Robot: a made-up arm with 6 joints.
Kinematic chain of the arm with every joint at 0, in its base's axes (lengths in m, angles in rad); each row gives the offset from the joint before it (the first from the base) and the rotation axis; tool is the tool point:
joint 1: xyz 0 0 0.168 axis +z
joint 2: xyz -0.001 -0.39 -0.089 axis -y
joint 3: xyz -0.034 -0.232 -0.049 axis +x
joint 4: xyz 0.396 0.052 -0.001 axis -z
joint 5: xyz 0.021 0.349 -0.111 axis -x
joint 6: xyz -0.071 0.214 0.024 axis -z
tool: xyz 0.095 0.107 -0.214
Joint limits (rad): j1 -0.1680..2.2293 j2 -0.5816..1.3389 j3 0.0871..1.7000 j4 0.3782..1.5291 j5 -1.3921..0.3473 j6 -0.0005..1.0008
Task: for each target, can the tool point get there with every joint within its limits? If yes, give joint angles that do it. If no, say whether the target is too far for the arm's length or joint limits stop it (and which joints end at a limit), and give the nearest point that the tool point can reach.
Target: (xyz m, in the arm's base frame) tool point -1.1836 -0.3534 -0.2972
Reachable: no: joint limits stop it (at a limit: joint 1, joint 2, joint 4, joint 6) | nearest point -0.3998 0.3465 -0.3313 | short by 1.051 m
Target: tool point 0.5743 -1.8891 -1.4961
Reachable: no: too far | nearest point 0.5263 -0.6960 -0.7540 | short by 1.406 m
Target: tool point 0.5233 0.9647 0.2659
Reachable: yes | joints 1.4968 -0.2582 1.4536 0.8190 -0.5407 0.0752
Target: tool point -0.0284 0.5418 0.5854
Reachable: yes | joints 1.6820 0.9403 0.4139 0.5262 0.0789 0.6501
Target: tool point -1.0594 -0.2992 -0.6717
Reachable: no: joint limits stop it (at a limit: joint 1, joint 2, joint 4, joint 6) | nearest point -0.3402 0.2957 -0.4528 | short by 0.959 m
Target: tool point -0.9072 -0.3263 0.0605
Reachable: no: joint limits stop it (at a limit: joint 1, joint 2, joint 4, joint 5, joint 6) | nearest point -0.4770 -0.4447 0.8121 | short by 0.874 m
